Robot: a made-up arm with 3 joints. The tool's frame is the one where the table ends.
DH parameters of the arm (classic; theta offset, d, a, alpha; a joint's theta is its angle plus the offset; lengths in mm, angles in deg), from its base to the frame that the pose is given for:
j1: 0 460 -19 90
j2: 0 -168 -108 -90
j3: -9.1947 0 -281.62 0
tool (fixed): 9.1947 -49 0 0
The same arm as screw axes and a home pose.
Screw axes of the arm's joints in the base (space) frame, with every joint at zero. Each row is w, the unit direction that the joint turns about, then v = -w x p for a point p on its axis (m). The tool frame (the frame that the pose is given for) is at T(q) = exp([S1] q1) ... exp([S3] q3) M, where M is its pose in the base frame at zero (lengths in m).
S1 = (0, 0, 1, 0, 0, 0)
S2 = (0, -1, 0, 0.46, 0, 0.019)
S3 = (0, 0, 1, 0.168, 0.127, 0)
M: xyz -0.405 0.213 0.411 (m) rpy 0 0 0 (rad, as in URDF)

